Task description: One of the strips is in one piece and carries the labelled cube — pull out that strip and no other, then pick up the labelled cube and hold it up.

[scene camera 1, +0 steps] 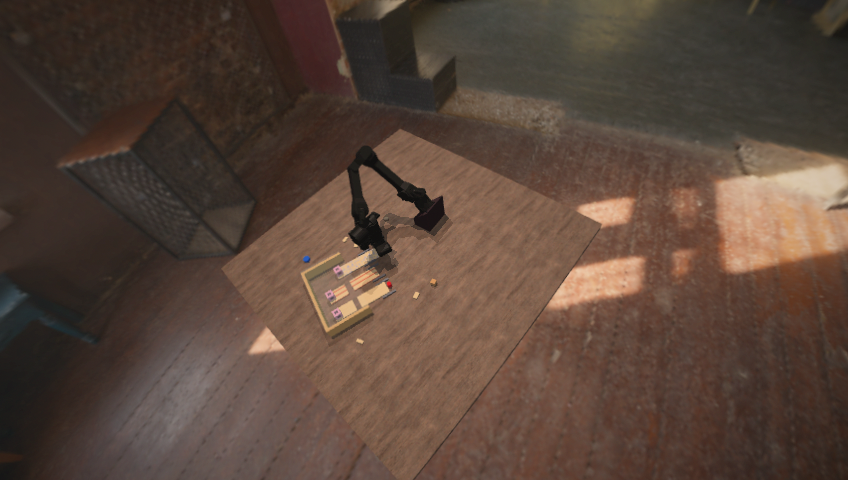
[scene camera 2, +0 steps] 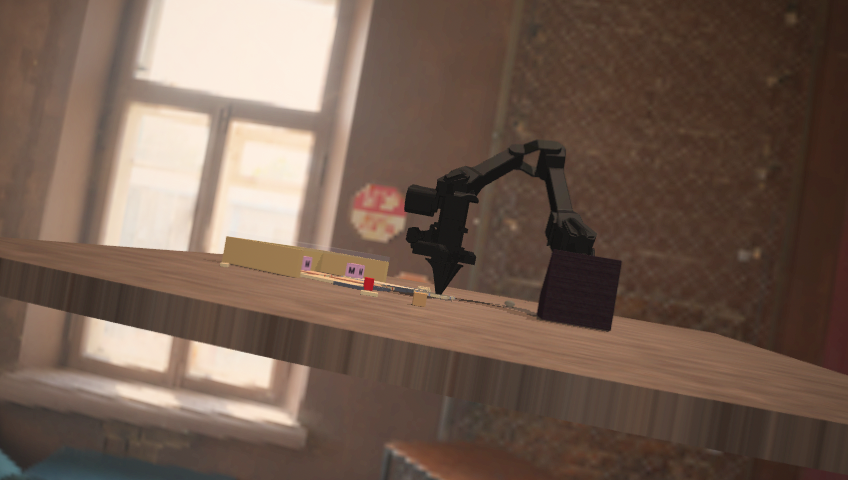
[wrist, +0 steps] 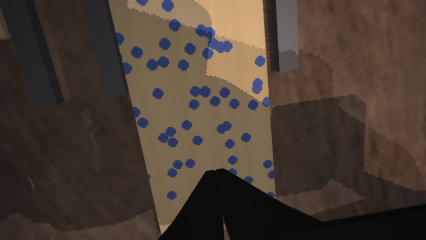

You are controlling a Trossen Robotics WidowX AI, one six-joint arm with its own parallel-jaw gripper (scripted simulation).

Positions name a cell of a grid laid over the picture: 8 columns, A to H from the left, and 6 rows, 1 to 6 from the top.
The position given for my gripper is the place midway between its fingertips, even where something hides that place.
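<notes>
There is a blue-dotted strip (wrist: D3) here for me to see. As for my gripper, scene camera 2 shows it (scene camera 2: E4), and in the wrist view I find the gripper as well (wrist: E5).
</notes>
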